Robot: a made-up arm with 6 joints. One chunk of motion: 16 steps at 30 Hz.
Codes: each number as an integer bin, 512 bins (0 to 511) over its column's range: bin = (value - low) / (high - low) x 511, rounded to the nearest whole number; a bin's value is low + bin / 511 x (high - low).
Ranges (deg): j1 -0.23..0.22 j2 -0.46..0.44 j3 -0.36..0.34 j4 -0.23..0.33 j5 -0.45..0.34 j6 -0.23..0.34
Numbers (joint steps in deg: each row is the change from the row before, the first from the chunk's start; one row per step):
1: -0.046 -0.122 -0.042 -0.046 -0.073 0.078
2: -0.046 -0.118 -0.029 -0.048 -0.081 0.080
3: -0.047 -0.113 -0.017 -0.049 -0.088 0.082
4: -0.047 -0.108 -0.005 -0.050 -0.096 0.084
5: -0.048 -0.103 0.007 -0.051 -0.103 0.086
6: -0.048 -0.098 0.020 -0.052 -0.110 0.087
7: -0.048 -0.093 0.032 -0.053 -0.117 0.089
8: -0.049 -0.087 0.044 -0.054 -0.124 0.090
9: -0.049 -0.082 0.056 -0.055 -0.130 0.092
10: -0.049 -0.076 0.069 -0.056 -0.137 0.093
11: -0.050 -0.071 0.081 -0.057 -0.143 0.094
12: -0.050 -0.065 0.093 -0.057 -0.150 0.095
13: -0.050 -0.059 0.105 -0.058 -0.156 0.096
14: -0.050 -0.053 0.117 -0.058 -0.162 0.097
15: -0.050 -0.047 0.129 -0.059 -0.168 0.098
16: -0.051 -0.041 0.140 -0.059 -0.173 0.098
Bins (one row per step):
1: 209 192 232 168 244 276
2: 209 194 242 166 239 278
3: 208 197 250 165 234 280
4: 208 200 259 164 229 281
5: 207 203 268 163 224 283
6: 207 206 277 162 220 284
7: 207 208 286 162 215 286
8: 206 212 295 161 211 287
9: 206 215 304 160 207 289
10: 206 218 313 159 202 290
11: 204 221 322 158 199 290
12: 204 224 331 158 194 291
13: 204 228 339 157 190 292
14: 204 231 348 157 186 293
15: 204 234 357 156 182 294
16: 203 238 365 156 179 294

